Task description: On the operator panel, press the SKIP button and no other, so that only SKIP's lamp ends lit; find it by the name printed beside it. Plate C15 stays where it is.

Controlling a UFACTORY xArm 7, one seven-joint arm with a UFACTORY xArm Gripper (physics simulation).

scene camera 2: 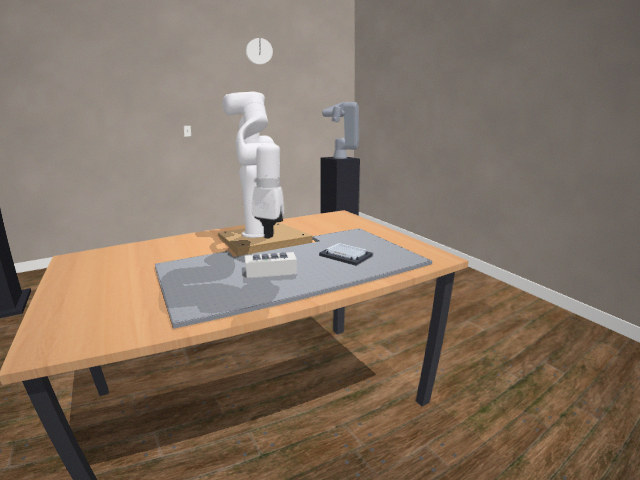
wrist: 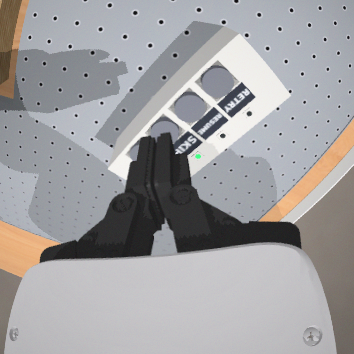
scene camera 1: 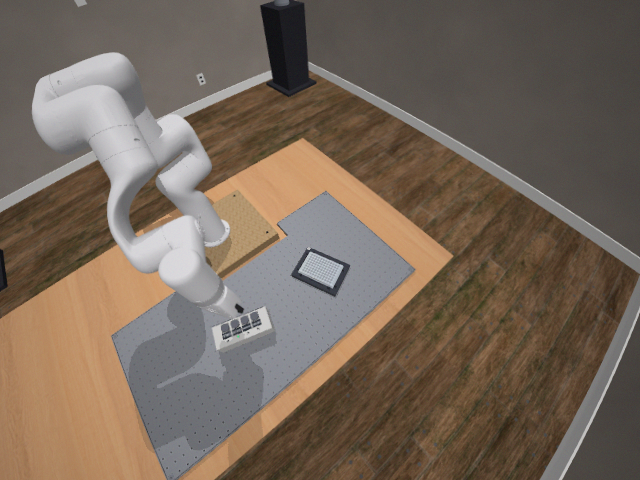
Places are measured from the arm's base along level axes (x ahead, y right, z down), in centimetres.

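Pixels of known places: gripper, fingertip midpoint: (scene camera 2: 268,237) (wrist: 161,154); arm's base, link origin: (scene camera 2: 256,234) (scene camera 1: 214,233).
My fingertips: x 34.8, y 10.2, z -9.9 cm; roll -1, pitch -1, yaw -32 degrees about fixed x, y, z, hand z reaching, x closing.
For each thing: its middle in the pictures, then the offset to it from my fingertips. "spot": a spot on its surface instead. Level surfaces: height alone.
- white operator panel, body centre: (wrist: 190,117) (scene camera 1: 244,329) (scene camera 2: 270,264) dz +8.4, dx +2.9, dy +1.2 cm
- SKIP label, surface spot: (wrist: 188,144) spot: dz +5.9, dx +3.1, dy +2.5 cm
- RESUME lamp, body centre: (wrist: 222,135) dz +5.8, dx +5.4, dy +0.5 cm
- RETRY lamp, body centre: (wrist: 248,113) dz +5.8, dx +6.5, dy -2.3 cm
- SKIP button, body centre: (wrist: 164,130) dz +5.9, dx +0.7, dy +2.0 cm
- Plate C15, body centre: (scene camera 1: 320,268) (scene camera 2: 346,250) dz +9.3, dx +4.0, dy -29.2 cm
- grey mat, surface height: dz +11.1 cm
- wooden table, surface height: dz +12.4 cm
- plate's black holder, surface spot: (scene camera 1: 334,292) (scene camera 2: 355,261) spot: dz +10.0, dx +12.9, dy -26.9 cm
The white operator panel (scene camera 1: 265,325) (scene camera 2: 271,267) (wrist: 262,82) stands on the grey pegboard mat. In the wrist view, the SKIP label (wrist: 188,144) is partly covered by a finger, and the lamp beside it (wrist: 198,156) glows green. The RESUME lamp (wrist: 222,135) and RETRY lamp (wrist: 249,113) are dark. My gripper (scene camera 1: 238,308) (scene camera 2: 268,236) (wrist: 161,154) is shut and empty. Its tips are raised above the panel's top in scene camera 2 and overlap the near part of the SKIP button (wrist: 164,125) in the wrist view. The fourth button is mostly hidden. Plate C15 (scene camera 1: 321,268) (scene camera 2: 346,251) lies in a black holder.
The grey mat (scene camera 1: 361,248) (scene camera 2: 196,304) lies on the wooden table (scene camera 1: 62,335) (scene camera 2: 98,299). The arm's base stands on a tan block (scene camera 1: 245,219) (scene camera 2: 292,236) behind the panel. The plate's black holder (scene camera 1: 334,292) (scene camera 2: 356,261) is to the panel's right.
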